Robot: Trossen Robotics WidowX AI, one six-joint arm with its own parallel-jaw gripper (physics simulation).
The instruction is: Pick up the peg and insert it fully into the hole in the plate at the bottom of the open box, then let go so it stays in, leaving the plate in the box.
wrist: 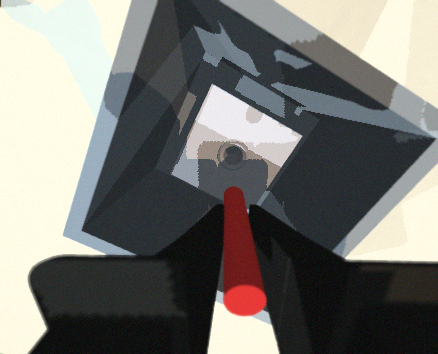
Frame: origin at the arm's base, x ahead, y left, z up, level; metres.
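Seen in the pictures: gripper, fingertip midpoint: (236, 212).
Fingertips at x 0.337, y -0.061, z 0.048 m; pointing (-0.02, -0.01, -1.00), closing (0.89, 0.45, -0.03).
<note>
A point is followed by its place in that frame.
My gripper (236, 212) @(x 0.337, y -0.061, z 0.048 m) is shut on the red peg (240, 245) @(x 0.337, y -0.059, z 0.078 m), which points away from the camera with its bright near end low in the view. The open box (380, 185) @(x 0.402, y -0.013, z 0.038 m) lies below, turned at an angle, with dark inner walls and a grey-blue rim. The pale square plate (270, 120) @(x 0.345, y -0.008, z -0.036 m) lies at the bottom of the box. Its round dark hole (233, 155) shows near the plate's middle, just above the peg's far end in the view. The fingers and peg hide the plate's near corner and part of the box's near side. How far the peg's tip is above the plate is hard to tell.
The box's rim (85, 195) @(x 0.257, y -0.095, z 0.044 m) runs around the dark inside, with the tall inner walls on all sides of the plate. A pale table top (35, 150) @(x 0.114, y -0.174, z -0.093 m) with faint shadows surrounds the box.
</note>
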